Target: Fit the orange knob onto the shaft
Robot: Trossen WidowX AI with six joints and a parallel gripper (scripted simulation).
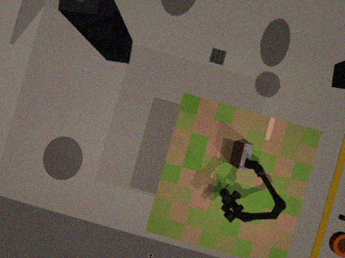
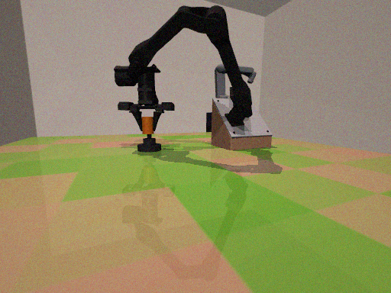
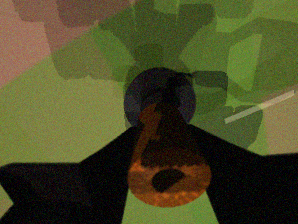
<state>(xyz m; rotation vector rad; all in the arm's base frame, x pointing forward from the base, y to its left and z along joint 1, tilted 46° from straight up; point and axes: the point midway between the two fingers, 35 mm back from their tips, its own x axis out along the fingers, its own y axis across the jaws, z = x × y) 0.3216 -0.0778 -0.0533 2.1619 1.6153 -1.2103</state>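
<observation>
Right now my gripper tip is 20 mm below the orange knob. From my gripper tip the other things lie so: dark pedestal (40 mm below).
</observation>
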